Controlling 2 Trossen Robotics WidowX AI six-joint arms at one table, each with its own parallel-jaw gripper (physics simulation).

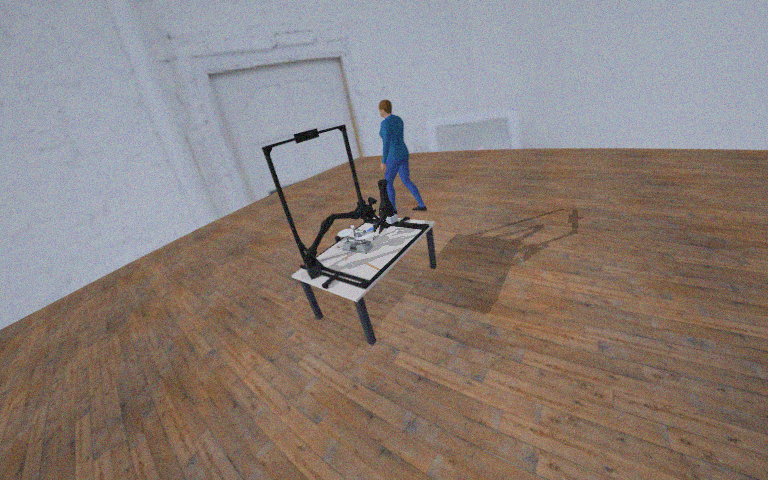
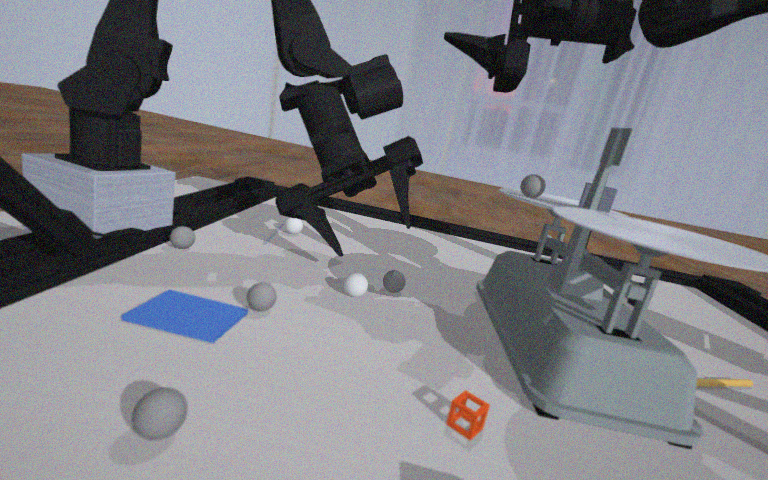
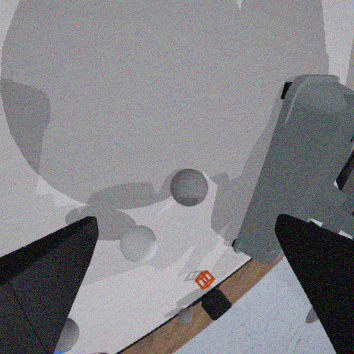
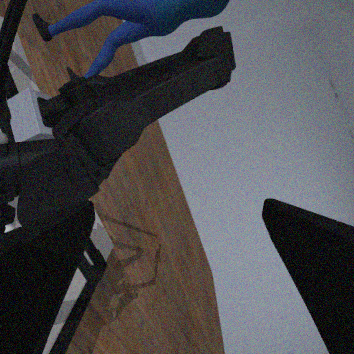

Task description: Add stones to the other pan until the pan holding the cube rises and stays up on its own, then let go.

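Seen in the pictures: left gripper, between the fingertips: [image 1: 376, 233] [image 2: 374, 242] [image 3: 188, 224]; right gripper, between the fingertips: [image 1: 376, 205] [image 2: 449, 0] [image 4: 179, 208]; left arm's base, origin of its link: [image 1: 390, 215] [image 2: 105, 163] [image 4: 50, 113]; right arm's base, origin of its link: [image 1: 312, 266].
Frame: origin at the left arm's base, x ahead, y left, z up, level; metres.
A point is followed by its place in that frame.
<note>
My left gripper [image 2: 373, 238] @(x 0.295, y 0.122, z -0.035 m) [image 3: 188, 224] @(x 0.295, y 0.122, z -0.035 m) is open and empty, low over the table with its fingertips just above two stones. These are a white stone [image 2: 355, 284] @(x 0.306, y 0.056, z -0.068 m) [image 3: 138, 243] @(x 0.295, y 0.078, z -0.066 m) and a dark grey stone [image 2: 394, 281] @(x 0.336, y 0.103, z -0.069 m) [image 3: 189, 187] @(x 0.323, y 0.121, z -0.066 m), lying side by side. The grey balance scale [image 2: 549, 333] @(x 0.506, y 0.002, z -0.031 m) [image 3: 302, 168] @(x 0.453, y 0.147, z -0.041 m) [image 1: 358, 245] @(x 0.549, y 0.180, z -0.023 m) stands at the right. Its raised pan [image 2: 592, 220] @(x 0.510, y 0.009, z 0.068 m) carries one grey stone [image 2: 533, 186] @(x 0.457, y 0.168, z 0.071 m). An orange wire-frame cube [image 2: 468, 414] @(x 0.464, y -0.092, z -0.070 m) [image 3: 204, 279] @(x 0.455, y -0.071, z -0.073 m) lies on the table near the scale's base. My right gripper [image 4: 179, 208] @(x 0.297, y 0.217, z 0.263 m) is open and empty, high above the scale.
More grey stones [image 2: 261, 296] @(x 0.253, y -0.044, z -0.068 m) [image 2: 182, 236] @(x 0.087, y 0.028, z -0.068 m) [image 2: 163, 411] @(x 0.308, y -0.206, z -0.065 m) and a small white one [image 2: 294, 225] @(x 0.133, y 0.202, z -0.070 m) lie scattered on the table [image 1: 349, 290] @(x 0.923, y 0.562, z -0.088 m). A flat blue patch [image 2: 192, 314] @(x 0.215, y -0.088, z -0.083 m) lies at the left. A black frame [image 1: 287, 210] @(x 0.958, y -0.068, z 0.436 m) rises over the table. A person in blue [image 1: 394, 152] walks behind it.
</note>
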